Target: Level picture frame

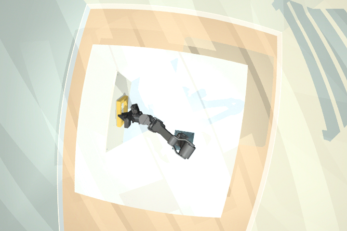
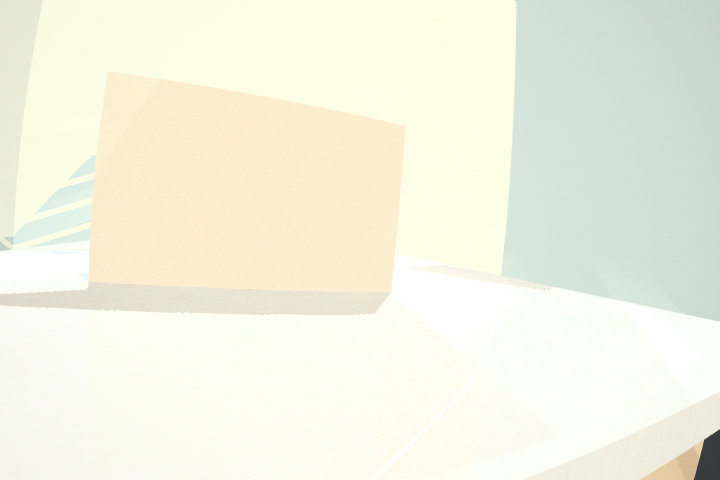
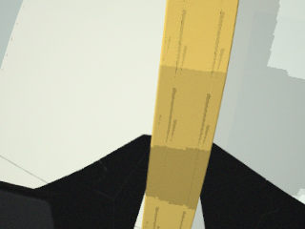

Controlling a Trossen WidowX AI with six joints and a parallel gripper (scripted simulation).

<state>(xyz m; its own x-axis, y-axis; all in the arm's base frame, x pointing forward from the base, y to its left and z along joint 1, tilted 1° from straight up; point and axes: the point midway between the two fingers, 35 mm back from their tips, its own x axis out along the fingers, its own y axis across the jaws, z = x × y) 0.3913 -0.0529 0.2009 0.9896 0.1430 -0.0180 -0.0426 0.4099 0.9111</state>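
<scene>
My gripper tip is 5 cm above the picture frame, 2 cm to the left of it and 1 cm short of it. The rest, counted from my gripper tip: grey wall panel (6 cm below, 2 cm ahead, 1 cm to the right).
</scene>
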